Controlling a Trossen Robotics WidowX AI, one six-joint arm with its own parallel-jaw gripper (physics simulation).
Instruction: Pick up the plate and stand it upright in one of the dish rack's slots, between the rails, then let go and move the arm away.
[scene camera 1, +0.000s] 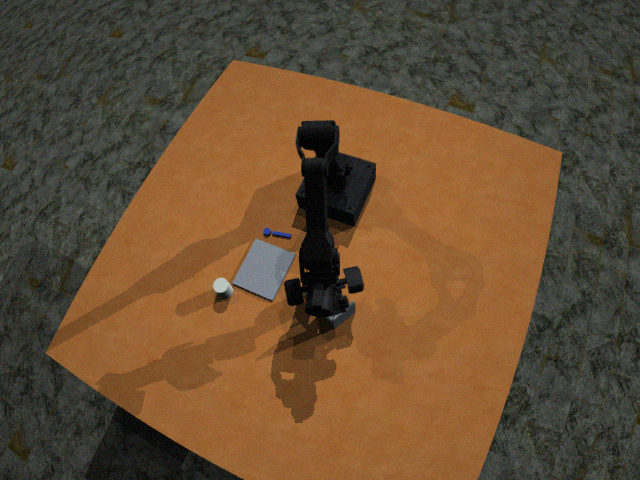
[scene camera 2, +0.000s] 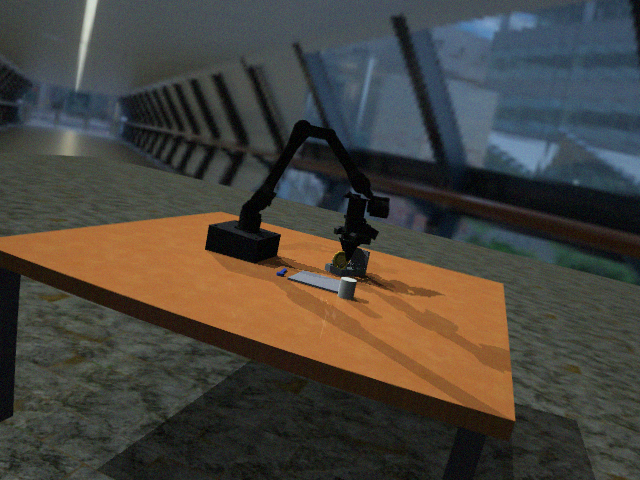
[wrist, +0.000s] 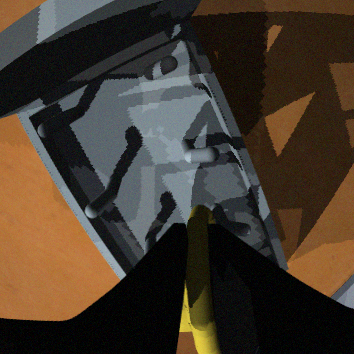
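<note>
The yellow plate (scene camera 2: 339, 259) (wrist: 198, 270) is upright. It shows edge-on in the wrist view, between the two black fingers. My gripper (scene camera 2: 348, 258) (wrist: 194, 235) is shut on it. The plate is at the near end of the grey dish rack (scene camera 2: 337, 269) (wrist: 112, 260), which has short rounded pegs along both sides. The plate's lower edge is hidden, so I cannot tell whether it touches the rack floor or which pegs it is between. In scene camera 1 the arm covers the plate and most of the rack.
A large grey curved piece (wrist: 90, 15) stands at the rack's far end. A flat grey slab (scene camera 1: 266, 268) (scene camera 2: 315, 280) lies beside the rack, with a white cylinder (scene camera 1: 221, 285) (scene camera 2: 347, 288) by its corner. Small blue pieces (scene camera 1: 281, 235) (scene camera 2: 281, 271) lie towards the arm's base (scene camera 1: 341, 198) (scene camera 2: 241, 241).
</note>
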